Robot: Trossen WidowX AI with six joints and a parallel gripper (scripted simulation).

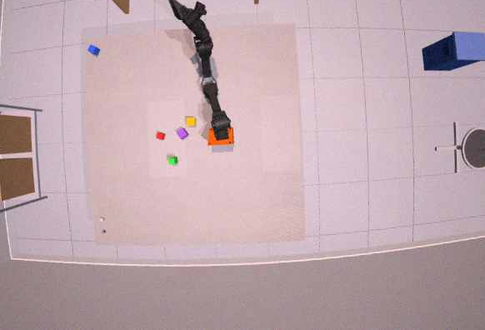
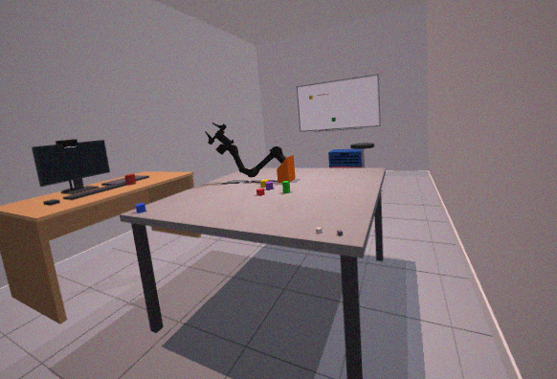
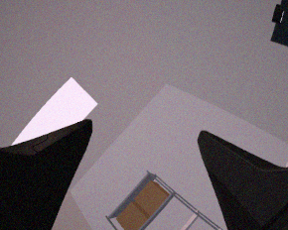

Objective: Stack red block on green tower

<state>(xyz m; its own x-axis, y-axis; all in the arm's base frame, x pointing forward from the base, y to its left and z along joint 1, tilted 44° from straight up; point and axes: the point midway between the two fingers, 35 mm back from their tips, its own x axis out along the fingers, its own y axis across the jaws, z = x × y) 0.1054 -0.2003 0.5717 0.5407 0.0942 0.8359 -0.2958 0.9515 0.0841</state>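
Now: the red block 51 cm to the left of my gripper tip, 42 cm below it and 27 cm ahead of it. Round my gripper tip: blue block: 62 cm ahead, 42 cm below, 8 cm to the right; then purple block: 51 cm to the left, 42 cm below, 14 cm ahead; then yellow block: 46 cm to the left, 42 cm below, 8 cm ahead.
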